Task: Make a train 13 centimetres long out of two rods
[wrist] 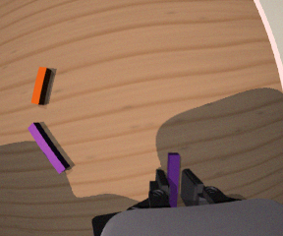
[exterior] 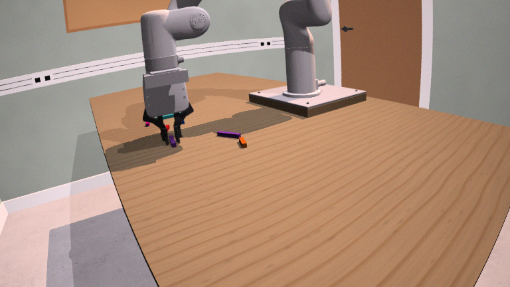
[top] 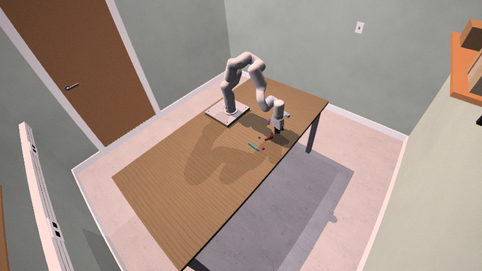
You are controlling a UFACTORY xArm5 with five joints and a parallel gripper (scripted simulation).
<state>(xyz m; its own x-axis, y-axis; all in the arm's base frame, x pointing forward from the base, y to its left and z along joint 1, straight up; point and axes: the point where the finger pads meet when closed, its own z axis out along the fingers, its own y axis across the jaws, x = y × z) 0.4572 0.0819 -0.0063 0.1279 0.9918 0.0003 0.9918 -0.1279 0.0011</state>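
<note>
My hand is 1 cm past the red rod, 10 cm to the left of it and 2 cm above it. Round my hand: orange rod (13 cm behind, 12 cm to the left, 2 cm below); magenta rod (3 cm ahead, 20 cm to the right, 2 cm below); blue rod (7 cm behind, 14 cm to the right, 2 cm below).
</note>
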